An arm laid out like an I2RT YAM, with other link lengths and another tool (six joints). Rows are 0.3 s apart.
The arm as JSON. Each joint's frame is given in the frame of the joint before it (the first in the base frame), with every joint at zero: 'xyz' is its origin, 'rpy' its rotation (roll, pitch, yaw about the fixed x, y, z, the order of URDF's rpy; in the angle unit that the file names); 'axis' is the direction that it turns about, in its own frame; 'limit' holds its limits. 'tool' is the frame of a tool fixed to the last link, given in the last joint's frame.
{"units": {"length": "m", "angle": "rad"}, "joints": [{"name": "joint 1", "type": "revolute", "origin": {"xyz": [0.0, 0.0, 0.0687], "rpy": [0.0, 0.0, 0.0]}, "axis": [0.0, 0.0, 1.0], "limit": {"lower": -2.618, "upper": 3.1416}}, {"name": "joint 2", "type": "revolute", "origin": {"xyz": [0.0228, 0.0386, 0.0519], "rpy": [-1.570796, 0.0, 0.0]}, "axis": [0.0, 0.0, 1.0], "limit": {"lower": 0.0, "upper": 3.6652}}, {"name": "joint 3", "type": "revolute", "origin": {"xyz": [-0.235, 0.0, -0.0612], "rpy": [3.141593, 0.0, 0.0]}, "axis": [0.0, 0.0, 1.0], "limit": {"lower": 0.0, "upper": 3.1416}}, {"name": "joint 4", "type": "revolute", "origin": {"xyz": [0.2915, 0.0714, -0.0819], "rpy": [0.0, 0.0, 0.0]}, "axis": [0.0, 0.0, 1.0], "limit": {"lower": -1.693, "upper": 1.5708}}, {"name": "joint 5", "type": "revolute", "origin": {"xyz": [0.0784, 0.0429, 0.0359], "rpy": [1.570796, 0.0, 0.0]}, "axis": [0.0, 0.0, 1.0], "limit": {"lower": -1.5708, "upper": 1.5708}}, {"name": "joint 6", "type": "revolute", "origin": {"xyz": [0.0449, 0.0, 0.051], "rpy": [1.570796, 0.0, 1.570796]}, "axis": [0.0, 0.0, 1.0], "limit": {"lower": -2.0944, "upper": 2.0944}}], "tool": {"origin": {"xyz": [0.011, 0.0, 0.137], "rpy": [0.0, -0.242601, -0.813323]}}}
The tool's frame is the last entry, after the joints.
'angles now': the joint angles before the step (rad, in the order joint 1, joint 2, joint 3, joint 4, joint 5, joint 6). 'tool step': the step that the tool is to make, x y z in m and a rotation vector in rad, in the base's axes. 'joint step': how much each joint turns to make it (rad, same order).
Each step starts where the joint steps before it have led.
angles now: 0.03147, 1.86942, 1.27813, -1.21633, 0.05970, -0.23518
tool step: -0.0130, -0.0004, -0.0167, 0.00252, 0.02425, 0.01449
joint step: 0.00012, 0.00016, -0.06548, 0.04237, 0.00035, -0.01477
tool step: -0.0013, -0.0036, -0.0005, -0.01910, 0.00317, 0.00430
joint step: -0.00012, -0.00013, -0.00460, 0.00065, 0.01949, 0.00066
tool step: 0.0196, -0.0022, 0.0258, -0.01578, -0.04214, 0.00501
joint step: 0.00112, -0.00777, 0.09105, -0.05724, 0.01755, 0.00034
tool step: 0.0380, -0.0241, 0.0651, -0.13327, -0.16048, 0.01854
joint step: -0.00157, -0.07290, 0.13818, -0.05466, 0.13962, -0.00003
